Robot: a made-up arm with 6 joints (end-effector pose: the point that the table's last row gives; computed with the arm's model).
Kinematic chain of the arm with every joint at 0, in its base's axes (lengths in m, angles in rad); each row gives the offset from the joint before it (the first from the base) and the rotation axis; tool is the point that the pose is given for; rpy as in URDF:
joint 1: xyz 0 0 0.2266 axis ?
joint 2: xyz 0 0 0 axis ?
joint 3: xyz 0.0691 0 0.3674 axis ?
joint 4: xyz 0.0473 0 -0.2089 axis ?
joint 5: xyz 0 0 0 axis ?
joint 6: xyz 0.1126 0 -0.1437 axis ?
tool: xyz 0 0 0 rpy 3.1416 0 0
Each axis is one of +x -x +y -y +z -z.
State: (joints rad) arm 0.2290 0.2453 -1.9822 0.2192 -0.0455 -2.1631
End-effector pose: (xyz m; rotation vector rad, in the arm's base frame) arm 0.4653 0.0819 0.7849 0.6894 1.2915 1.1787
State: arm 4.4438 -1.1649 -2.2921 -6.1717 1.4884 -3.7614
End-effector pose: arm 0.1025 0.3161 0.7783 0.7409 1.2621 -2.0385
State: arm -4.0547 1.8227 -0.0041 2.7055 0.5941 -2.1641
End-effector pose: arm 0.0344 -0.0356 0.1295 1.4160 1.2461 -0.4323
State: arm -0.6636 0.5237 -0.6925 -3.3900 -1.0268 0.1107
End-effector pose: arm 0.0895 -0.1265 0.3044 -0.6174 -2.1952 -0.1144
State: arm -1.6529 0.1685 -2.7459 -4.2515 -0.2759 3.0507
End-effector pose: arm -0.1574 -0.3025 0.8349 0.6134 -0.3897 0.2050
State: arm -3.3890 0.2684 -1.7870 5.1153 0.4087 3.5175
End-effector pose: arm -0.5460 0.0941 0.6077 -1.9302 -0.2051 1.1705
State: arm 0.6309 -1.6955 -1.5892 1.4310 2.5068 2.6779
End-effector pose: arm -0.4407 -0.1062 0.4045 -2.4413 0.7142 0.4927
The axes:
joint 1: +z
joint 2: +y
joint 3: +y
joint 4: -z
joint 5: +y
joint 6: -z

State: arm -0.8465 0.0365 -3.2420 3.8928 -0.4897 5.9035
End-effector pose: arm 0.1774 -0.0286 0.8782 -0.1060 0.4366 -0.4777
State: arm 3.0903 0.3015 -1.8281 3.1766 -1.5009 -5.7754
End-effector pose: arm -0.2769 0.0089 0.4485 2.9804 -0.8588 -0.0266
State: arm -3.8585 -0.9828 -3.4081 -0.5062 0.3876 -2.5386
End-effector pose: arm 0.4823 -0.4525 0.5231 1.1929 -0.2860 2.4009
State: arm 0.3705 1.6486 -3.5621 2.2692 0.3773 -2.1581
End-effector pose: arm 0.6835 0.2230 0.2714 -1.1969 -0.4722 -2.2091
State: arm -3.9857 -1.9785 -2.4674 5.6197 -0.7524 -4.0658
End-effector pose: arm 0.3442 -0.5544 0.0240 1.8860 0.2835 0.1570
